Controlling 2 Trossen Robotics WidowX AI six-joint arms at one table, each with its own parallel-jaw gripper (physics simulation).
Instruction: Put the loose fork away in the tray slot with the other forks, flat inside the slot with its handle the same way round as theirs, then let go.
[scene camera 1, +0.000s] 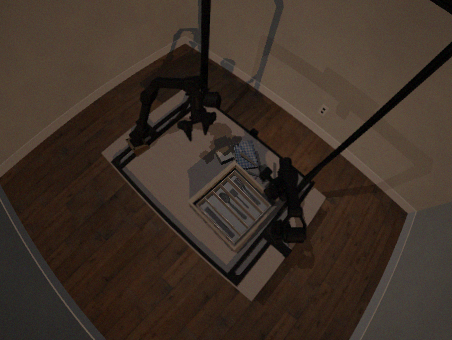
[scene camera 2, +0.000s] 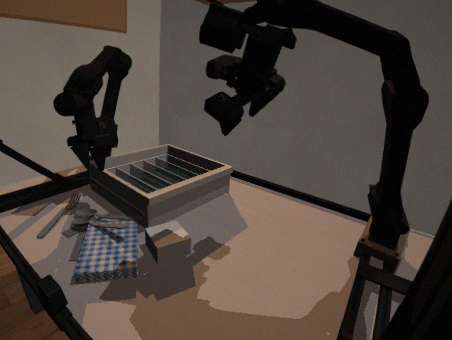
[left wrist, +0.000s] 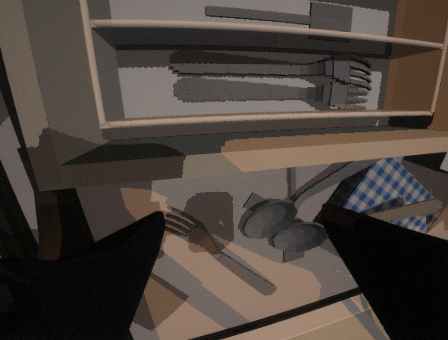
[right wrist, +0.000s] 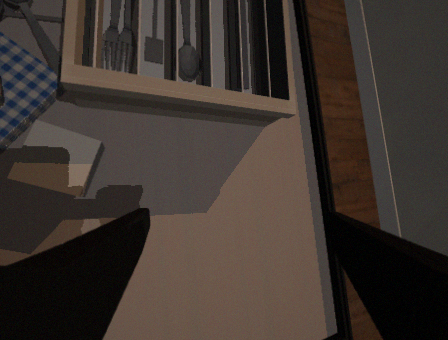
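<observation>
The loose fork (scene camera 2: 59, 216) (left wrist: 244, 271) lies on the table beside the tray (scene camera 1: 212, 184) (scene camera 2: 190, 182) (right wrist: 175, 91). In the left wrist view its tines point upper left and its handle lower right. Two forks (left wrist: 240, 91) (right wrist: 118, 42) lie in the tray's end slot nearest the loose fork, handles left and tines right in the left wrist view. My left gripper (scene camera 2: 97, 166) (left wrist: 242, 215) is open and empty, above the table by the tray's side; the loose fork shows low between its fingers. My right gripper (scene camera 1: 198, 136) (scene camera 2: 239, 125) (right wrist: 238, 218) is open and empty, high above the table.
Two large round-bowled utensils (left wrist: 300, 236) lie close to the loose fork, beside a blue checked cloth (scene camera 1: 246, 154) (scene camera 2: 106, 250) (left wrist: 387, 187) with a utensil across it. A pale block (scene camera 1: 224, 157) (scene camera 2: 169, 242) stands near the tray. Thin dividers separate the tray slots.
</observation>
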